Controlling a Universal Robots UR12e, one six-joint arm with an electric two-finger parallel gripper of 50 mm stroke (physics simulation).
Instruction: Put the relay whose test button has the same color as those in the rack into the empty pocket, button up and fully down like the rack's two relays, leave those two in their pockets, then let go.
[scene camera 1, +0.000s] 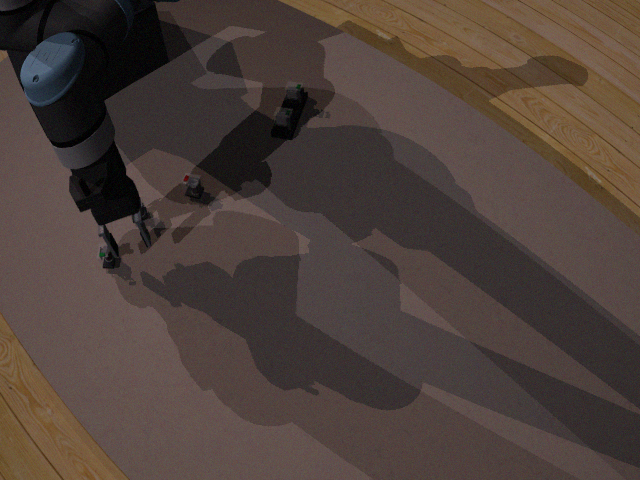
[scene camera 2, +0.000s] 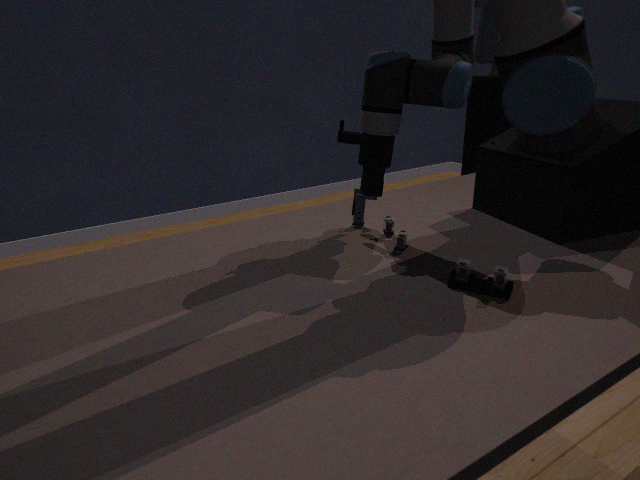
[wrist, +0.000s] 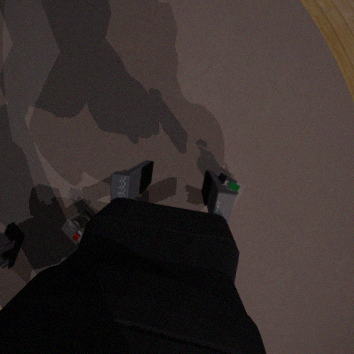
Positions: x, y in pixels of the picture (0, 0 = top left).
Labels:
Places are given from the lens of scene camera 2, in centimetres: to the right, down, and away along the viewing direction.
gripper (scene camera 2: 357, 218): 9, -5, 107
black rack (scene camera 2: 475, 285): 28, 8, 78

